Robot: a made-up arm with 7 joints. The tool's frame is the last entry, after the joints.
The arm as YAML. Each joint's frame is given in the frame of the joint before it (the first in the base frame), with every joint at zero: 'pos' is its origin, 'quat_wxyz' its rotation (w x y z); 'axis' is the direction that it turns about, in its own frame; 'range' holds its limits. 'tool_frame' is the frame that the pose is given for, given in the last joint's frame.
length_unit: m
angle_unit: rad
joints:
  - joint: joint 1
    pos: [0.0, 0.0, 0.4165]
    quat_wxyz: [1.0, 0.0, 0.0, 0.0]
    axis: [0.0, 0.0, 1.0]
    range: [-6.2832, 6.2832]
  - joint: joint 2
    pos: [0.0, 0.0, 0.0]
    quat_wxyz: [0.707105, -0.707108, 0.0, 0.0]
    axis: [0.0, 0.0, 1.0]
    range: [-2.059, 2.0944]
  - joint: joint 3
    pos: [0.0, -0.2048, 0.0]
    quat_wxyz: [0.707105, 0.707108, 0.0, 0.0]
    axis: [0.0, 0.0, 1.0]
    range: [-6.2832, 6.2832]
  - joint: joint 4
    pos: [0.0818, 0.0, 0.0]
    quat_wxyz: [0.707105, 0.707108, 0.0, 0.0]
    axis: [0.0, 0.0, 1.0]
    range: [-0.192, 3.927]
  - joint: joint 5
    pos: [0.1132, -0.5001, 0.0]
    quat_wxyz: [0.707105, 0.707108, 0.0, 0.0]
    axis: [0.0, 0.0, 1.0]
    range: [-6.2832, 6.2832]
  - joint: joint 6
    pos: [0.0, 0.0, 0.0]
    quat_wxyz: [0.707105, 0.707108, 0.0, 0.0]
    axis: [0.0, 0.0, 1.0]
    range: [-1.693, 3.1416]
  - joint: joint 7
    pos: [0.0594, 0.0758, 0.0]
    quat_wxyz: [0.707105, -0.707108, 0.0, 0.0]
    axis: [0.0, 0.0, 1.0]
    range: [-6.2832, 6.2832]
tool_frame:
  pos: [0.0, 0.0, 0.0]
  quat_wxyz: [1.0, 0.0, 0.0, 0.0]
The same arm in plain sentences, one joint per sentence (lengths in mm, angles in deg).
The arm has seven revolute joints in a row. What follows holds with every joint at zero, and every direction is one of the base frame's. Joint 1 lies 416.5 mm along +z from the base frame's origin and rotates about +z, from -360.00 to 360.00 deg. Joint 2 lies at the same point as joint 1 and rotates about +y, from -117.97 to 120.00 deg. Joint 3 lies 204.8 mm along +z from joint 2 and rotates about +z, from -360.00 to 360.00 deg. Joint 4 lies 81.8 mm along +x from joint 3 and rotates about -y, from -11.00 to 225.00 deg. Joint 5 lies 113.2 mm along +x and 500.1 mm along -z from joint 4 and rotates about -z, from -360.00 to 360.00 deg. Joint 6 lies at the same point as joint 5 and rotates about +y, from -97.00 to 180.00 deg. Joint 7 lies 59.4 mm along +x and 75.8 mm along -z from joint 6 and rotates about -z, from -360.00 to 360.00 deg. The tool frame, which is the frame that the pose is given for, lies at the same point as joint 7; its axes are the base frame's turned by roll -180.00, pitch 0.00 and yaw 0.00 deg (as in URDF: about the fixed x, then y, then z).
